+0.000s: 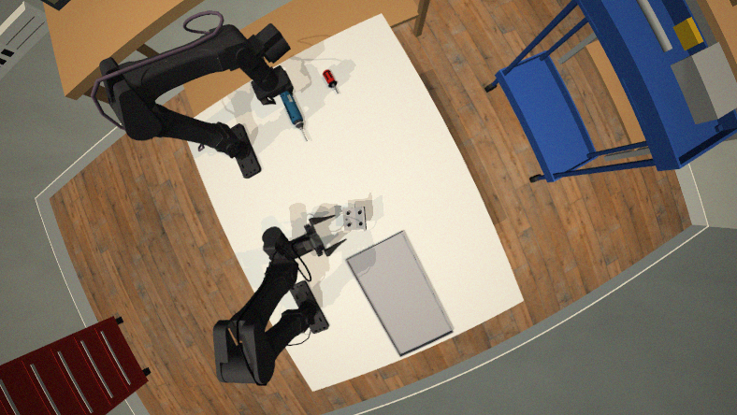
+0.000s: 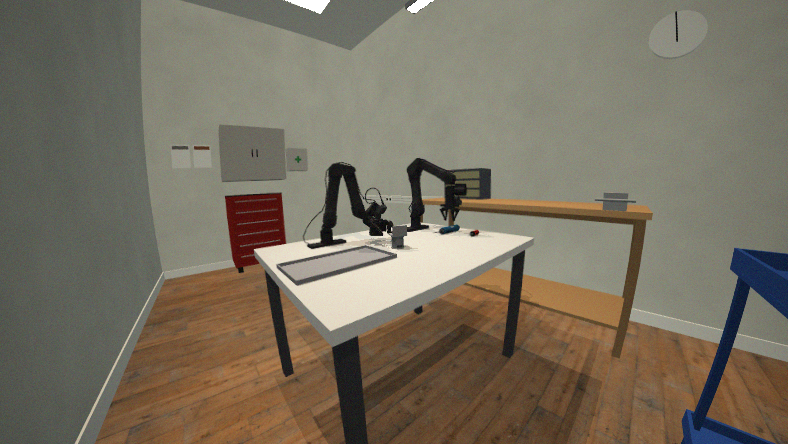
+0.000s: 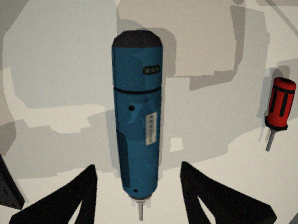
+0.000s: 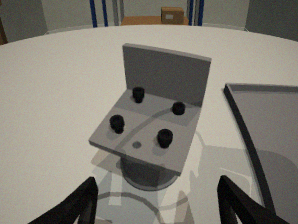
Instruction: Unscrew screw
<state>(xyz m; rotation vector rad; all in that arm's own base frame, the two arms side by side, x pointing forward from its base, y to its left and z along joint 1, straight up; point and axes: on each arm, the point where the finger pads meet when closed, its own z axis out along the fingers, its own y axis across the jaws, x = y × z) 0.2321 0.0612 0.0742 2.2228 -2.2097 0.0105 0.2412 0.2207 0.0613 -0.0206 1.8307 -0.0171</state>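
My right hand is 6 cm short of the grey bracket, 1 cm to the right of it and 1 cm below it. Also, from my right hand: flat grey tray: 31 cm to the right, 9 cm ahead, 6 cm below; red-handled screwdriver: 48 cm to the left, 16 cm ahead, 5 cm below.
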